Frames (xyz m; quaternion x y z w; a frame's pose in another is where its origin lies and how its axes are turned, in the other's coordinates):
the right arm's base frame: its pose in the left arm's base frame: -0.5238 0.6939 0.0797 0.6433 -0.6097 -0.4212 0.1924
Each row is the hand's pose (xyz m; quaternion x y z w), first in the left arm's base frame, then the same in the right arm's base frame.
Working: the left arm's base frame: its pose in the right arm's base frame: 0.6298 -0.2600 -0.5459 -0.6433 0.6097 0.4212 0.1924

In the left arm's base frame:
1: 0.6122 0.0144 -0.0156 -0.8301 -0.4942 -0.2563 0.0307
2: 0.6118 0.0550 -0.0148 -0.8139 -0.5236 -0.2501 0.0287
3: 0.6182 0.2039 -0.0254 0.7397 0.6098 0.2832 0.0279
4: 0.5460 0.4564 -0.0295 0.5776 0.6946 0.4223 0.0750
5: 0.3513 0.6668 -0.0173 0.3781 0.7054 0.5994 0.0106
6: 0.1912 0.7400 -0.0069 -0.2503 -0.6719 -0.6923 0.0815
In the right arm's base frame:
1: 0.5608 -0.6555 -1.0085 0.1276 0.5909 -0.7877 0.1188
2: 0.5222 -0.6621 -0.9978 0.1070 0.5870 -0.7971 0.0935
3: 0.3838 -0.7013 -0.9571 -0.0402 -0.6281 0.7770 0.0099
4: 0.1532 -0.7056 -0.8316 -0.0278 -0.6943 0.6861 0.2154
5: -0.0306 -0.6135 -0.6314 -0.1343 -0.6871 0.5645 0.4373
6: -0.0873 -0.5193 -0.4935 -0.2397 -0.6304 0.4860 0.5559

